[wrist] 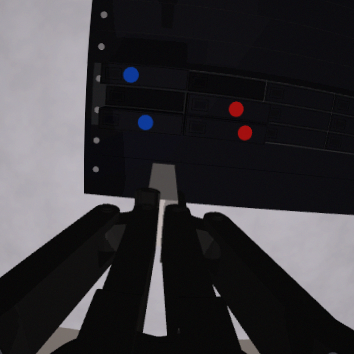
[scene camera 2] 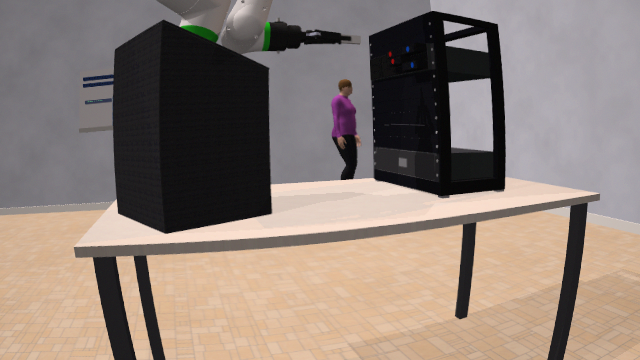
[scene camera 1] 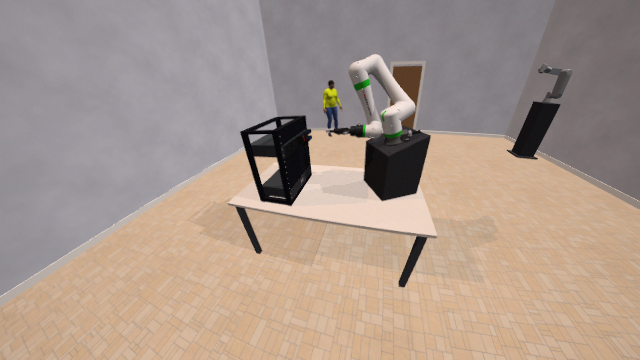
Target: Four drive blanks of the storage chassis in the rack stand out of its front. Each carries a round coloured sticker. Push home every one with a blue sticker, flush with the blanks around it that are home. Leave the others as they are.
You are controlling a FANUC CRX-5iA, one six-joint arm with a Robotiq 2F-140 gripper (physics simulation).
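Observation:
The black rack (scene camera 1: 283, 170) (scene camera 2: 440, 135) (wrist: 115, 180) holds the chassis; the wrist view shows it upside down. Two blanks with blue stickers stand out at one side, one above the other with a blank between: the upper blue sticker (scene camera 2: 407, 49) (wrist: 145, 122) and the lower blue sticker (scene camera 2: 412, 65) (wrist: 131, 74). Beside them are the upper red sticker (scene camera 2: 390, 54) (wrist: 244, 133) and the lower red sticker (scene camera 2: 392, 61) (wrist: 236, 109). My gripper (scene camera 1: 330, 131) (scene camera 2: 356, 39) (wrist: 161, 181) is shut and empty, pointing at the rack's upper front, apart from it.
The rack stands on the table (scene camera 1: 350, 215) (scene camera 2: 325, 235). The arm's black pedestal (scene camera 1: 395, 172) (scene camera 2: 215, 145) stands at the other end, facing the rack's front. A person in yellow (scene camera 1: 331, 100) and one in purple (scene camera 2: 344, 117) stand in the background.

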